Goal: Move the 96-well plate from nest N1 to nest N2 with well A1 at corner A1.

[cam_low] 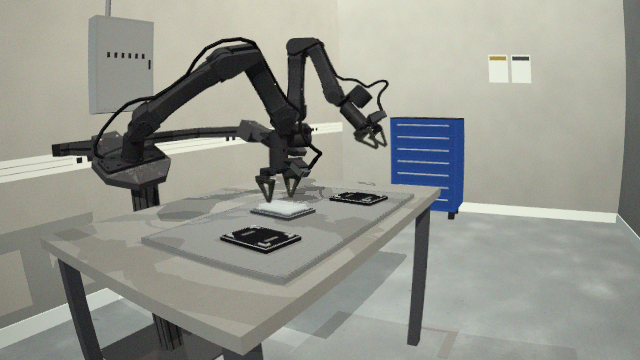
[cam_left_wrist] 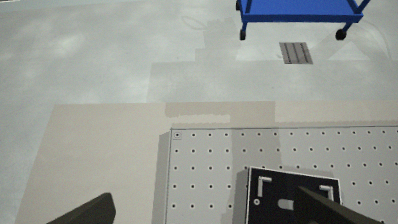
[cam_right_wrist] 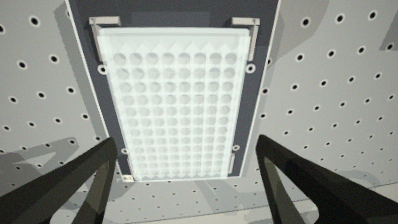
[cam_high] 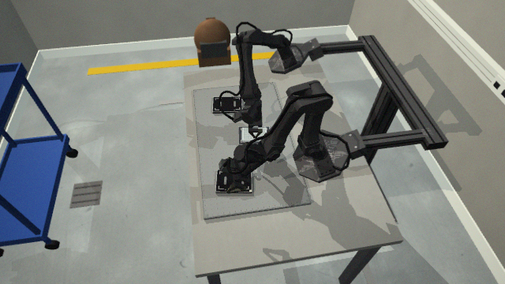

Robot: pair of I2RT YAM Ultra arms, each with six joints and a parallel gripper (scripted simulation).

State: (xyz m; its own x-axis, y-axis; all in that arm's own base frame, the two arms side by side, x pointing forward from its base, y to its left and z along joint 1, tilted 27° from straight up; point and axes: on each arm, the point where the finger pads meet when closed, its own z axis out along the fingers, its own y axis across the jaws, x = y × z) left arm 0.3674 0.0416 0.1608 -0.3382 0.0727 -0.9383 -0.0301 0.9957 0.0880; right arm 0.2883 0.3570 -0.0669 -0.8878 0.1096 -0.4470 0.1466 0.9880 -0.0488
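The white 96-well plate is 3 cm below my right hand and 1 cm to the left of it.
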